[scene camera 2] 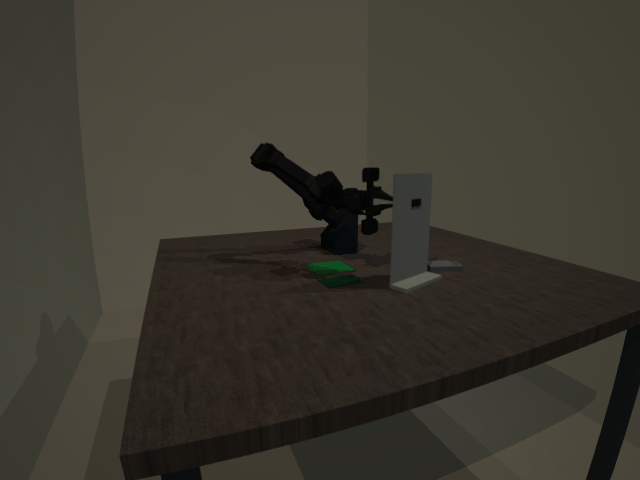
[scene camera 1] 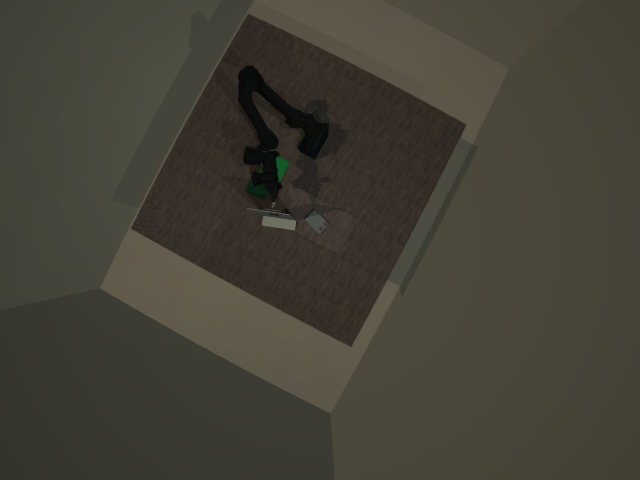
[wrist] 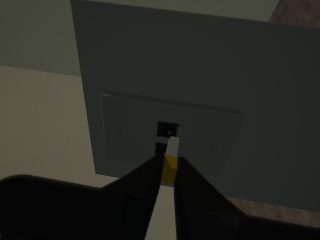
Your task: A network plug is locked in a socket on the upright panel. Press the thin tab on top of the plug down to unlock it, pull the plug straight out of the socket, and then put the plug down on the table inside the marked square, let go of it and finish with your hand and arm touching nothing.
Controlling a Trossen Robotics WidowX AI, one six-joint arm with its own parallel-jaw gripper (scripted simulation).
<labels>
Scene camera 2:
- my gripper: 398, 202
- grey upright panel: 411, 205
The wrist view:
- my gripper: 170, 161
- grey upright panel: 233, 90
</labels>
